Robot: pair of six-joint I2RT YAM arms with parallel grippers.
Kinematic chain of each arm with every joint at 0, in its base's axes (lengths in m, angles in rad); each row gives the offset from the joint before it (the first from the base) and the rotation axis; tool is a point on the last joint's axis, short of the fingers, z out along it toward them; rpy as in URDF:
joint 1: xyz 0 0 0.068 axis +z
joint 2: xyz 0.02 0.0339 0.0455 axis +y
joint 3: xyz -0.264 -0.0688 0 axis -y
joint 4: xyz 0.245 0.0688 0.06 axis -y
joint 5: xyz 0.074 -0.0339 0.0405 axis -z
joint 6: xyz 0.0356 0 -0.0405 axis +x
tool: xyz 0 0 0 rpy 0 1.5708 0
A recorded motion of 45 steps. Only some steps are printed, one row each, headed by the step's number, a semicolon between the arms.
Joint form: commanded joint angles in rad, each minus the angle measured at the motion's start. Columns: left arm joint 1, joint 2, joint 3, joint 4, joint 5, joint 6; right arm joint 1, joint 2, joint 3, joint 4, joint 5, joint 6.
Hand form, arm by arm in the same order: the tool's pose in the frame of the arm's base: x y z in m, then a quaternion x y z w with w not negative. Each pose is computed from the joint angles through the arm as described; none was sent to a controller.
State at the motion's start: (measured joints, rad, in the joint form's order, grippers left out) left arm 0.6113 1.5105 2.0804 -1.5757 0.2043 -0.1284; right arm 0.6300 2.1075 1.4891 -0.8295 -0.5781 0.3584
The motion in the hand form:
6: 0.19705 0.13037 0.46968 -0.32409 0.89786 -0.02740 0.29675; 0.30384 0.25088 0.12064 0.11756 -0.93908 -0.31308 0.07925
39: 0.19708 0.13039 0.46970 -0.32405 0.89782 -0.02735 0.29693; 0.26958 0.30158 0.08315 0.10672 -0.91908 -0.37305 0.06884
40: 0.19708 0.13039 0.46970 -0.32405 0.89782 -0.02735 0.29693; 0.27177 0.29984 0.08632 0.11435 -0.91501 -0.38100 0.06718
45: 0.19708 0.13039 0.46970 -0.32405 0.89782 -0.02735 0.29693; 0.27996 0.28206 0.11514 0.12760 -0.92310 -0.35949 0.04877
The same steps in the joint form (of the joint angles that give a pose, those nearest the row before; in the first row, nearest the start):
6: 0.0034 0.0015 0.0092 0.0019 -0.0023 -0.0095; 0.0069 -0.0141 -0.1358 0.1980 -0.0530 0.0946
39: 0.0034 0.0015 0.0091 0.0023 -0.0023 -0.0095; 0.1568 0.0443 -0.2571 0.6119 -0.0904 0.3498
40: 0.0034 0.0015 0.0091 0.0023 -0.0023 -0.0095; 0.1488 0.0374 -0.2560 0.6099 -0.1072 0.3307
45: 0.0034 0.0015 0.0091 0.0023 -0.0023 -0.0095; 0.1049 -0.0412 -0.2319 0.4566 -0.0717 0.2342

